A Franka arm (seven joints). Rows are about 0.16 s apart.
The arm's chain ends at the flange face. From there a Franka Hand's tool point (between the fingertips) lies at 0.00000 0.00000 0.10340 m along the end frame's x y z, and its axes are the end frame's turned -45 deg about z.
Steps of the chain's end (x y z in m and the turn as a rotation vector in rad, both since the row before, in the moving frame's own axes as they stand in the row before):
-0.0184, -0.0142, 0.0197, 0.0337, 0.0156, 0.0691
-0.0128, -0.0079, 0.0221, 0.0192, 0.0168, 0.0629
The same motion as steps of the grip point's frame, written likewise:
0.0007, -0.0242, 0.0196, 0.0128, 0.0349, 0.0691
-0.0008, -0.0147, 0.0221, 0.0017, 0.0255, 0.0629

